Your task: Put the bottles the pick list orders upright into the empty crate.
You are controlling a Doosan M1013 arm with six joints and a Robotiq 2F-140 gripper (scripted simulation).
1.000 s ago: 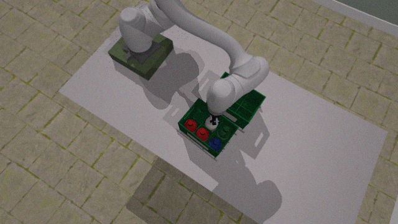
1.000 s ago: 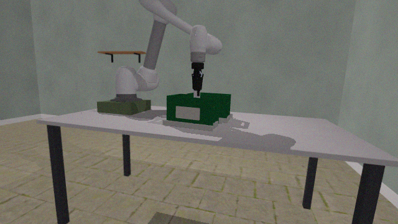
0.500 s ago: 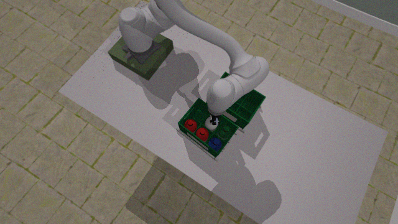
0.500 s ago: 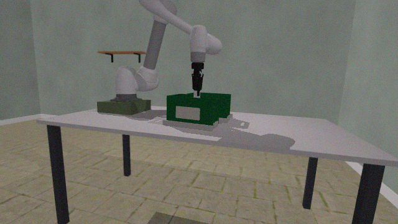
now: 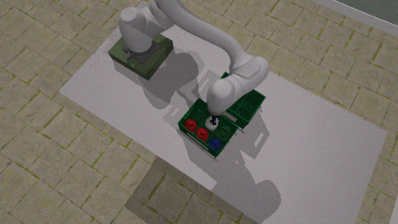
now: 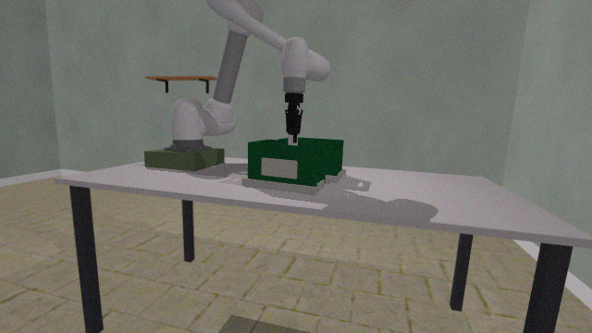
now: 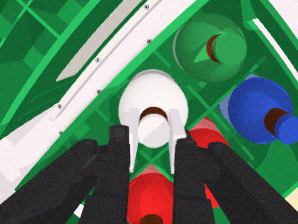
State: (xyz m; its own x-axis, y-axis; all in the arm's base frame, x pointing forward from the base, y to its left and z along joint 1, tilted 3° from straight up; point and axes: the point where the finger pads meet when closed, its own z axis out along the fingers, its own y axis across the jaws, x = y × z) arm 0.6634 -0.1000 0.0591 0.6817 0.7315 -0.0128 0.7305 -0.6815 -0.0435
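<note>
My gripper is now 8 cm above the white-capped bottle. From my hand the other things lie so: green-capped bottle 9 cm below, 9 cm ahead, 1 cm to the left; pick list 34 cm to the left, 17 cm below, 3 cm ahead; blue bottle 9 cm below, 9 cm ahead, 8 cm to the right.
</note>
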